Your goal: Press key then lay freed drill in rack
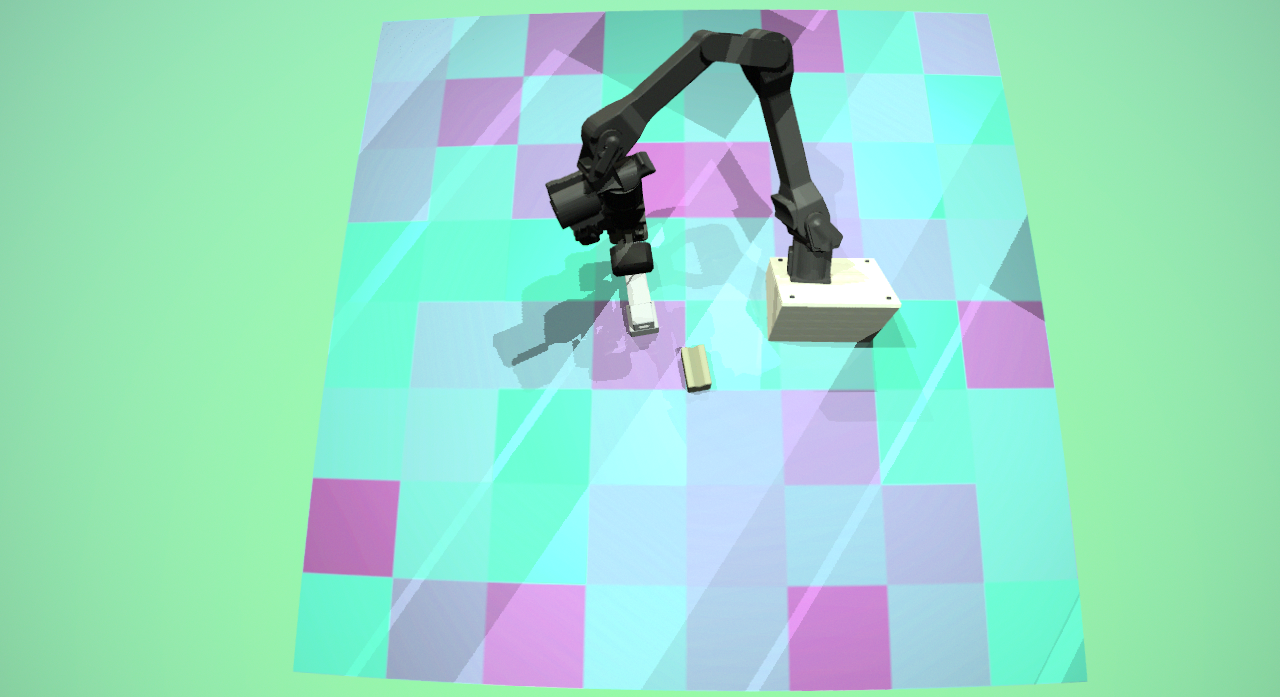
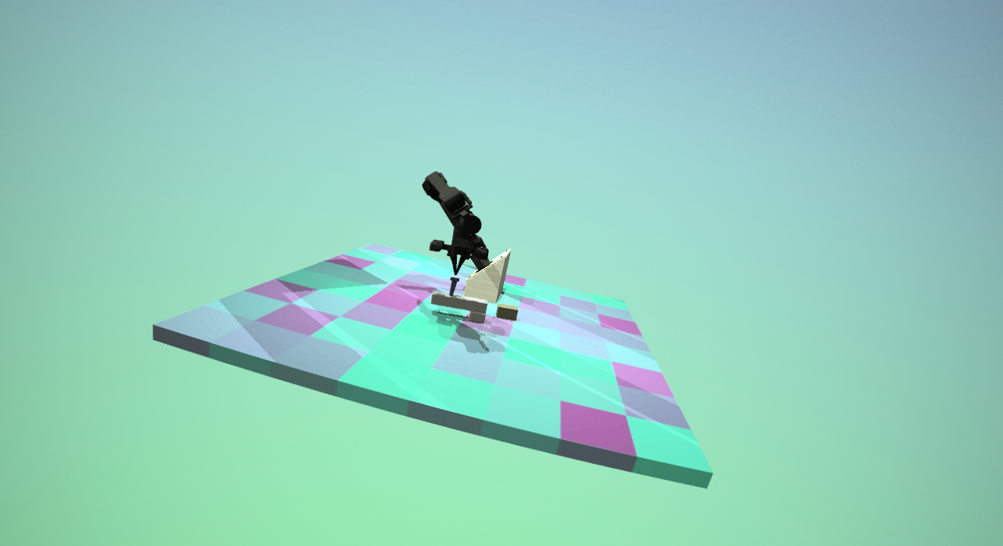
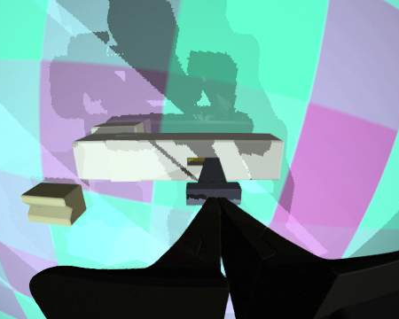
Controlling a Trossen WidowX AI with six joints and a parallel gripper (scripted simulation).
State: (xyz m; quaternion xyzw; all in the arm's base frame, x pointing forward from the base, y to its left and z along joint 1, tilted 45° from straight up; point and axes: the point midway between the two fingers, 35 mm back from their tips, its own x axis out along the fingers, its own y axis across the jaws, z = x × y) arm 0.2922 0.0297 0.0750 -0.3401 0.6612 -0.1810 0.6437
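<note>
Now: gripper tip 9 cm above the drill, 5 cm to the right of it and 1 cm past it. Also, from my gripper tip: grey fixture: 10 cm below, 3 cm to the left, 1 cm behind; olive rack: 18 cm to the left, 12 cm below, 12 cm behind.
</note>
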